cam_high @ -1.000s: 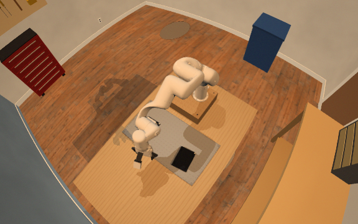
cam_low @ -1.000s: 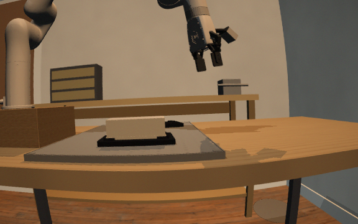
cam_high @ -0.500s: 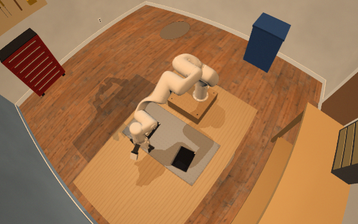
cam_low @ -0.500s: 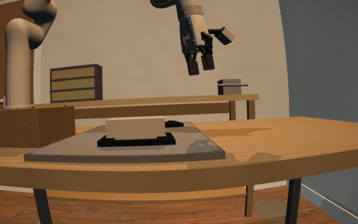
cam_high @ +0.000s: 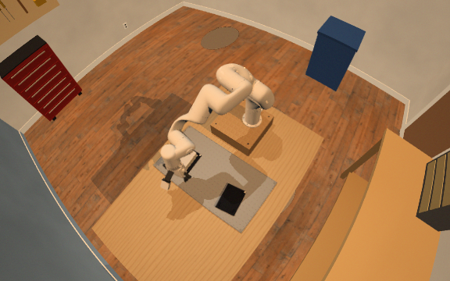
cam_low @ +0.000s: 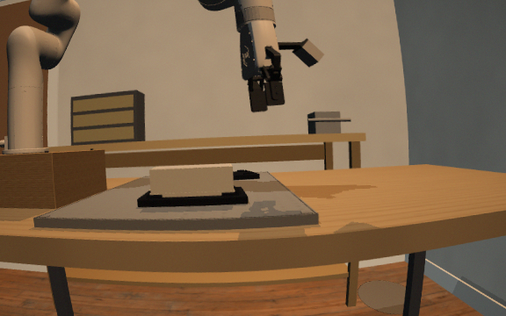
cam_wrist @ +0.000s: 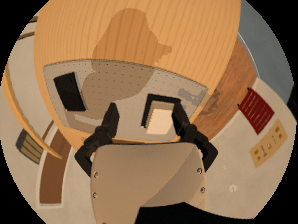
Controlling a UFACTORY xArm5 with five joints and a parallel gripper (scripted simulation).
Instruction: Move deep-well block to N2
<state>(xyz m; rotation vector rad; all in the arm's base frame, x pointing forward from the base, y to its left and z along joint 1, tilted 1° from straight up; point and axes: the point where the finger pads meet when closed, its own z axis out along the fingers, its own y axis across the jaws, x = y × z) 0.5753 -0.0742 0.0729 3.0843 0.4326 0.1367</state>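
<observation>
The deep-well block lies 130 mm behind my hand, 120 mm below it and 100 mm to the right of it.
</observation>
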